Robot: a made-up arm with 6 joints.
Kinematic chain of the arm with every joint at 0, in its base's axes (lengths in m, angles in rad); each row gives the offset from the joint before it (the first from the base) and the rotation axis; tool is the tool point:
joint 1: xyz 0 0 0.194 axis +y
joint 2: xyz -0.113 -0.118 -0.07 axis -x
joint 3: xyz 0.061 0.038 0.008 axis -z
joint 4: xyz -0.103 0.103 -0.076 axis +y
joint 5: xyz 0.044 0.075 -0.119 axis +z
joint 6: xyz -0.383 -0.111 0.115 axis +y
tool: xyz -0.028 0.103 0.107
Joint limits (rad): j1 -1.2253..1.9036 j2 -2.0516..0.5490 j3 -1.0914..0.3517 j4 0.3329..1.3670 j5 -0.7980..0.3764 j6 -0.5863..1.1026
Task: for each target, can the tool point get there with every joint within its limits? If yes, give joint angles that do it. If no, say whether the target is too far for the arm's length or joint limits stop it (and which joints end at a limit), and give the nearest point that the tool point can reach.
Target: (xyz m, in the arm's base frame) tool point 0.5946 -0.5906 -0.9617
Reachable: no: too far | nearest point 0.1644 -0.2653 -0.3664 | short by 0.803 m
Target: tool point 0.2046 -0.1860 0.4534
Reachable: yes | joints 1.6141 -0.9359 -0.0365 0.8846 0.0869 0.7550
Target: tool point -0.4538 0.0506 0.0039
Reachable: yes | joints -0.8668 -0.5405 -0.4130 0.6115 -0.6411 0.4060
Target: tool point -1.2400 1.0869 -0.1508
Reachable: no: too far | nearest point -0.4937 0.3693 0.0567 | short by 1.056 m
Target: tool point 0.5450 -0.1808 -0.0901
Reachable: no: joint limits stop it (at a limit: joint 1, joint 3, joint 4, joint 5, joint 6) | nearest point 0.4777 -0.1724 -0.0082 | short by 0.106 m
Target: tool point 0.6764 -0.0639 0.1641
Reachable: no: joint limits stop it (at a limit: joint 1, joint 3, joint 5, joint 6) | nearest point 0.6030 -0.0700 0.2000 | short by 0.082 m
